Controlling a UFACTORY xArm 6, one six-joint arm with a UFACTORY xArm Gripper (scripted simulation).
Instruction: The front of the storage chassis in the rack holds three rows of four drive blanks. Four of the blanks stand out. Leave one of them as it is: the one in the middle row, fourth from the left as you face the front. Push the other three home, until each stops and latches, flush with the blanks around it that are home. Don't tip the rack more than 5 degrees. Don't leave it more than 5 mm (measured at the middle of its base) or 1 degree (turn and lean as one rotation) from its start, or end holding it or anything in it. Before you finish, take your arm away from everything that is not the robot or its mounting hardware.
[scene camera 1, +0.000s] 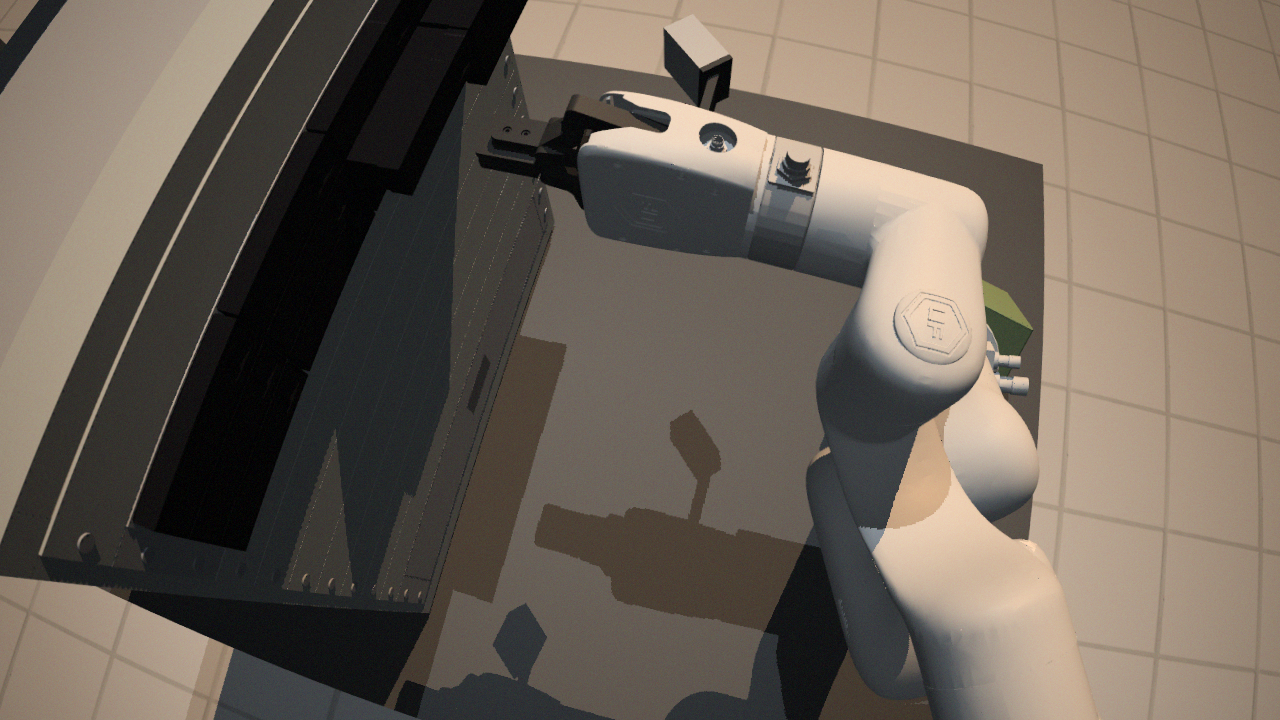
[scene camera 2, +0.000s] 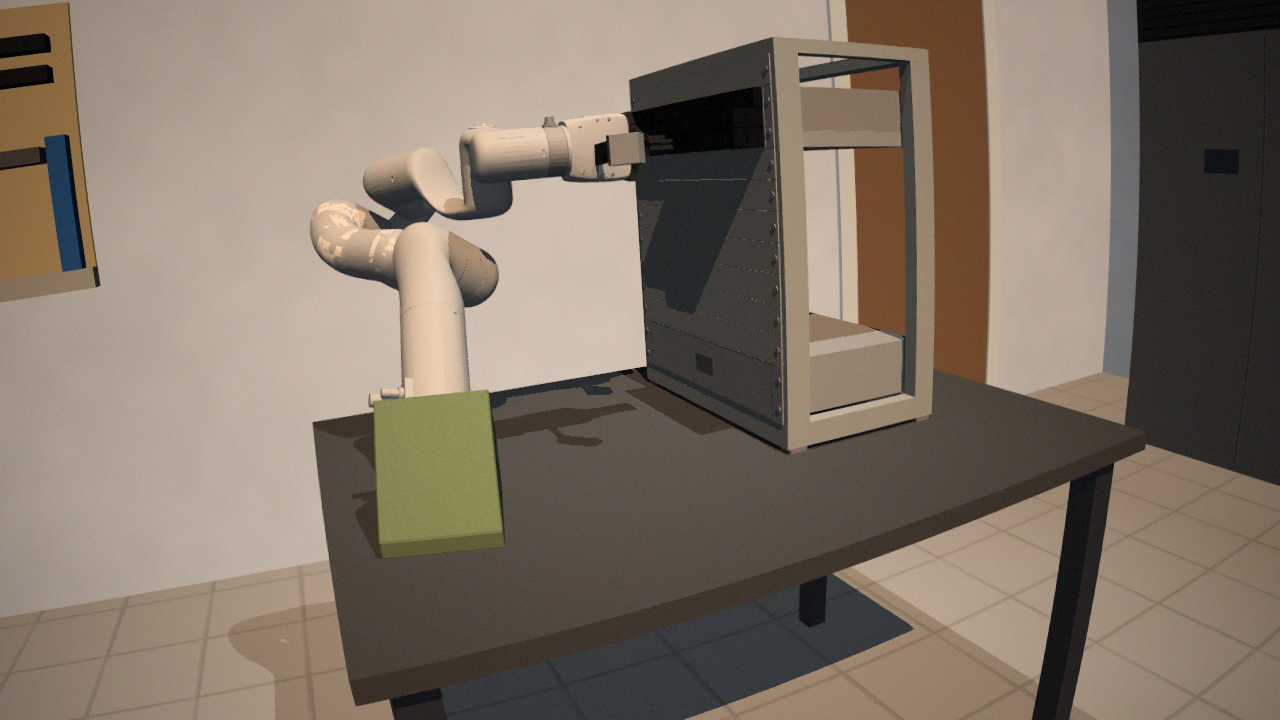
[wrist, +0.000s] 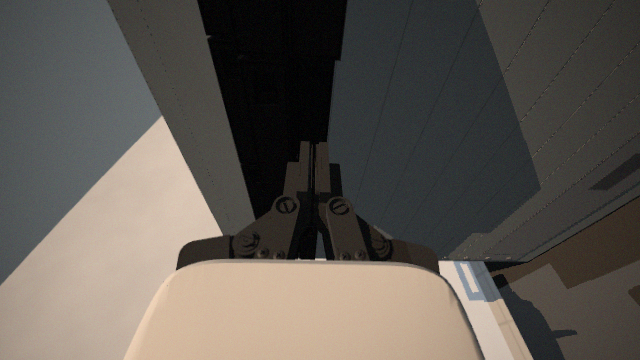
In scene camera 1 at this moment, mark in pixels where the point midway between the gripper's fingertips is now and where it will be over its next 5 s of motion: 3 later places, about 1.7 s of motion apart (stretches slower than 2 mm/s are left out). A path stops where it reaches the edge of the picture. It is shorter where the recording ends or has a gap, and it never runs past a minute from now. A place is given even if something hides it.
My gripper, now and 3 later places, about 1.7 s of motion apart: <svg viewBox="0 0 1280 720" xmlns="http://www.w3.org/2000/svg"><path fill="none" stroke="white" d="M484 139L475 118L435 109L403 104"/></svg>
